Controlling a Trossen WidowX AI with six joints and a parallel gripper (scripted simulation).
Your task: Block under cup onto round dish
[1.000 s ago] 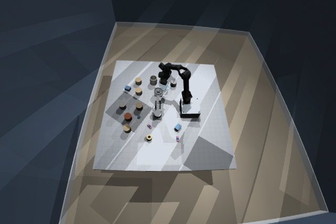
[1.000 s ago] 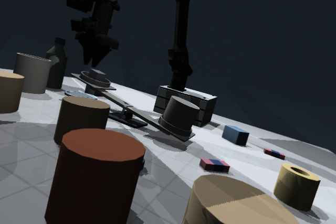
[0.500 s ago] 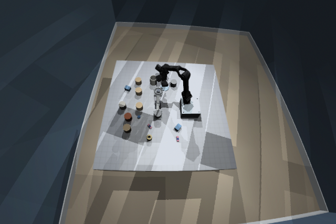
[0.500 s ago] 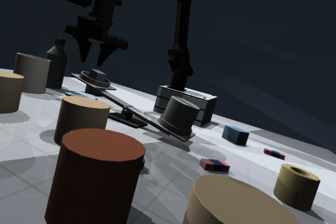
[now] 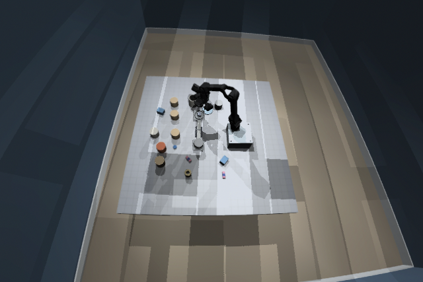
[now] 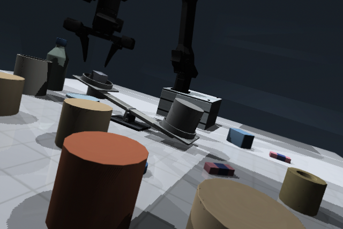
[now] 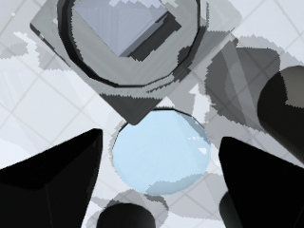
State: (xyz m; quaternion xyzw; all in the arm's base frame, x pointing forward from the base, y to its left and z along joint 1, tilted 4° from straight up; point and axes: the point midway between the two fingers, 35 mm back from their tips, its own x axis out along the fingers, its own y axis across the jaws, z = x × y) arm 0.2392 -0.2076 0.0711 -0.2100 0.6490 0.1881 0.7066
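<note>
My gripper tip is now 5 cm to the right of the dark grey block, 3 cm short of it and 3 cm above it. Round my gripper tip: light blue round dish (12 cm below, 6 cm to the right, 5 cm behind); small balance (17 cm to the left, 10 cm below, 5 cm ahead); bottle (18 cm to the right, 5 cm behind, 1 cm below).
</note>
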